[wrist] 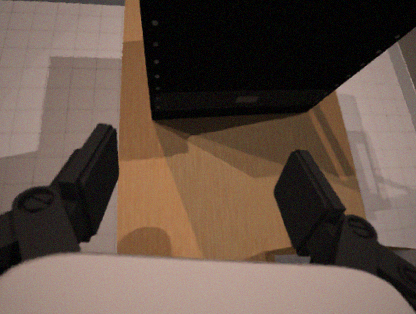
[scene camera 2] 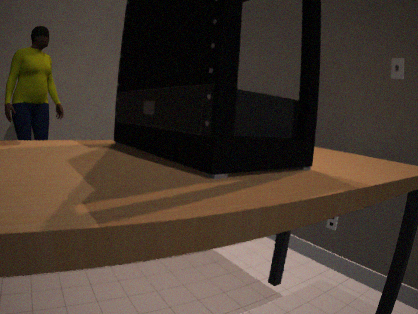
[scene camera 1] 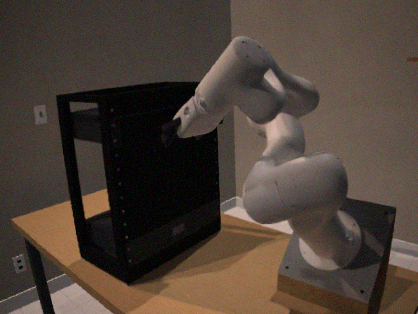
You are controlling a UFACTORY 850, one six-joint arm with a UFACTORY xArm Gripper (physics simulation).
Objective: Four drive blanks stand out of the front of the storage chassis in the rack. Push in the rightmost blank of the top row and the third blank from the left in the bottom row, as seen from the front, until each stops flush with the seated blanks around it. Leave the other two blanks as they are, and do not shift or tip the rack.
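Observation:
The black rack stands upright on the table. Its front is very dark, and the separate drive blanks cannot be made out in any view. A lower panel with a small light label shows near the rack's foot. My gripper is open with nothing between its fingers. It is in front of the upper part of the rack, pointing downward at a slant; whether it touches the front cannot be told. The arm hides part of the rack's upper right front in scene camera 1.
The wooden table carries the rack and the arm's grey base block. Small feet show under the rack. A person in a yellow top stands beyond the table.

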